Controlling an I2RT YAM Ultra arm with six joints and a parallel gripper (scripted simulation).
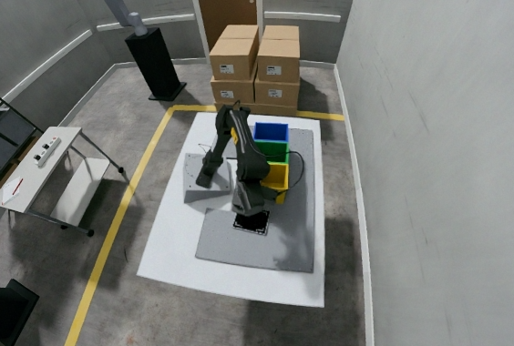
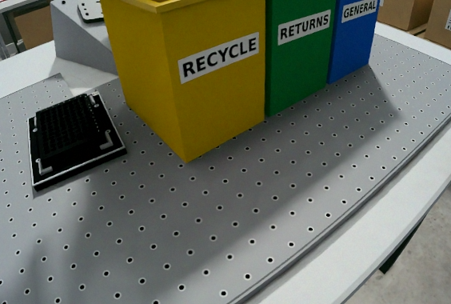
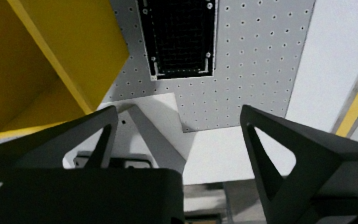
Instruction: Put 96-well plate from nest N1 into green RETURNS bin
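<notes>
My hand is 20 cm above the black 96-well plate. From my hand the other things lie so: green RETURNS bin (29 cm to the left, 13 cm below, 3 cm ahead); black plate nest N1 (21 cm below); yellow RECYCLE bin (16 cm to the left, 13 cm below, 5 cm ahead).
</notes>
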